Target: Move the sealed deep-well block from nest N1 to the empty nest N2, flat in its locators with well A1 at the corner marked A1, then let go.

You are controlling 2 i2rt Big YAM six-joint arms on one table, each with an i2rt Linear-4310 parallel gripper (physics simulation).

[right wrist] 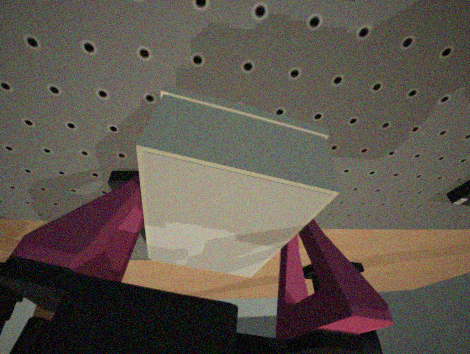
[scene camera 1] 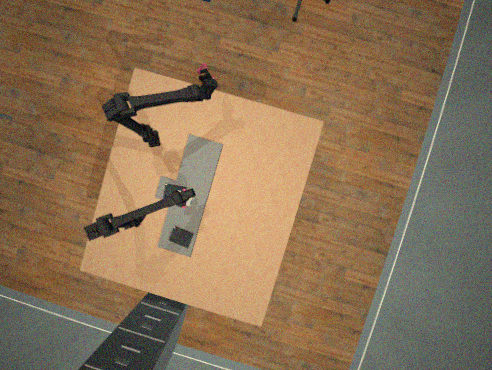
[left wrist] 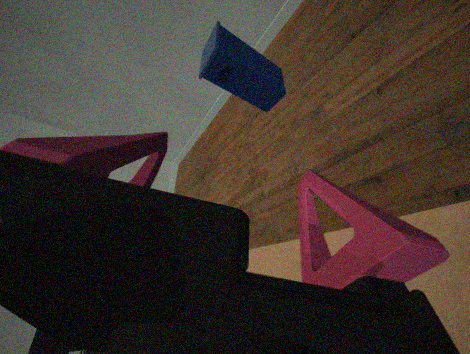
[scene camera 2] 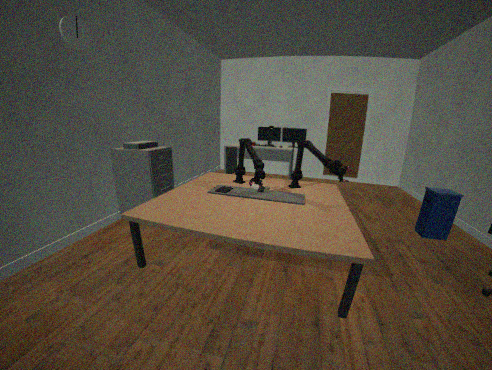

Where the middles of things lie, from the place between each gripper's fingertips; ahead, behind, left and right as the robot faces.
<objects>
Now: left hand 50 mm past the pale grey block (right wrist: 224, 186), 870 mm to the left of it and 210 mm above it.
Now: right hand 1 cm below the pale grey block and 1 cm past it.
</objects>
